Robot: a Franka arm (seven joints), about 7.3 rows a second.
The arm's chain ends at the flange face. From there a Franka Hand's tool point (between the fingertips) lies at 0.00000 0.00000 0.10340 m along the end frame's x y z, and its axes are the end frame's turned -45 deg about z.
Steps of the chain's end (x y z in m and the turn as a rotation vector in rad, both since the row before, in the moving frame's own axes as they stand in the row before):
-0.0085 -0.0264 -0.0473 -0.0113 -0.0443 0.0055
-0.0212 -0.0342 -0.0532 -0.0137 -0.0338 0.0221
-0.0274 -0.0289 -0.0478 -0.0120 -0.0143 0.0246
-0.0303 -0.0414 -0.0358 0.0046 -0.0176 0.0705
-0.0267 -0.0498 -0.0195 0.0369 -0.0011 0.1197
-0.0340 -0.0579 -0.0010 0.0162 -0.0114 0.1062
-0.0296 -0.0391 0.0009 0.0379 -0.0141 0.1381
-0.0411 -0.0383 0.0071 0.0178 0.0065 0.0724
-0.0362 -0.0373 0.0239 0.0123 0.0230 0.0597
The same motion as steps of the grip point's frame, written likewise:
0.0086 -0.0271 -0.0474 0.0233 -0.0393 0.0055
0.0057 -0.0407 -0.0533 0.0142 -0.0336 0.0221
-0.0009 -0.0400 -0.0478 0.0016 -0.0186 0.0246
0.0070 -0.0524 -0.0358 0.0157 -0.0092 0.0705
0.0191 -0.0567 -0.0196 0.0269 0.0253 0.1197
0.0174 -0.0670 -0.0010 0.0195 0.0034 0.1062
0.0087 -0.0522 0.0008 0.0368 0.0168 0.1381
-0.0002 -0.0569 0.0071 0.0080 0.0172 0.0724
0.0033 -0.0511 0.0239 -0.0076 0.0250 0.0597

